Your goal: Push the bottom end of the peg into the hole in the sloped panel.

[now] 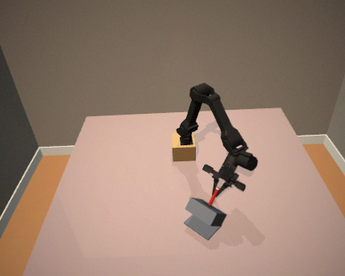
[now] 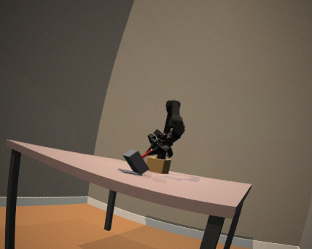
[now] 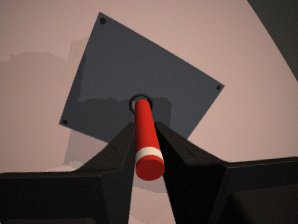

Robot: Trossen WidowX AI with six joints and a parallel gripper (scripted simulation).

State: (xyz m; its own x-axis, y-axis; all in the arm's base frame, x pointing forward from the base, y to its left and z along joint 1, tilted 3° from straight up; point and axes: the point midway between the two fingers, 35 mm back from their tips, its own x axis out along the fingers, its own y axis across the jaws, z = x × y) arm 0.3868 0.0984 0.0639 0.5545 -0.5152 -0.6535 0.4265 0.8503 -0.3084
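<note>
My gripper tip is now 5 cm above the sloped panel, 4 cm to the left of it and 4 cm short of it. From my gripper tip the other things lie so: flat foot plate 11 cm below, 5 cm to the right, 5 cm ahead; red peg 1 cm to the left, 1 cm behind, 1 cm above.
</note>
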